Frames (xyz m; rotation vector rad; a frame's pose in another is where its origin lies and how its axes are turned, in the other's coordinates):
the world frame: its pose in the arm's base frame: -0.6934 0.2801 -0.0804 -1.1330 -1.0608 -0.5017
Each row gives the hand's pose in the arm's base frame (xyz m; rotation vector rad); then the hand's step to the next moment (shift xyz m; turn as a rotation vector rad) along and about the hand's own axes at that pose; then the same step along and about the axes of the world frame.
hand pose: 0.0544 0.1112 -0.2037 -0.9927 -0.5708 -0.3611
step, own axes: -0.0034 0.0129 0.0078 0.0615 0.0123 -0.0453
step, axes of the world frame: -0.0034 0.0103 0.0110 0.0334 0.0357 -0.0599
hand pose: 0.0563 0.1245 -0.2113 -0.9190 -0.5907 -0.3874
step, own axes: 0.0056 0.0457 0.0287 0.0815 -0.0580 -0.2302
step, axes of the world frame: 0.0075 0.0407 0.0351 -0.0108 0.0017 -0.2508
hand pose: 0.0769 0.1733 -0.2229 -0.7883 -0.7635 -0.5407
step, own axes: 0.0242 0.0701 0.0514 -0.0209 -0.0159 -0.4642
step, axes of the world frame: 0.0440 0.0573 0.0540 -0.1901 0.0920 -0.4142
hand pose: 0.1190 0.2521 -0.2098 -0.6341 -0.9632 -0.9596
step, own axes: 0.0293 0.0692 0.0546 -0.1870 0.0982 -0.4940
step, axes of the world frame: 0.0744 0.0389 0.0398 -0.2864 0.2656 -0.3689
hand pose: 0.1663 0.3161 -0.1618 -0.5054 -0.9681 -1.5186
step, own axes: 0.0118 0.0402 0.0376 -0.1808 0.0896 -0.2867
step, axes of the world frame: 0.0536 0.0119 0.0126 -0.1790 0.2300 -0.1948
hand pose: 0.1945 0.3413 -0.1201 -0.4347 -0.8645 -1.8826
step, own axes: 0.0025 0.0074 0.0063 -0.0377 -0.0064 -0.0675
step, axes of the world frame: 0.0100 0.0002 -0.0008 -0.0598 0.0384 -0.0311
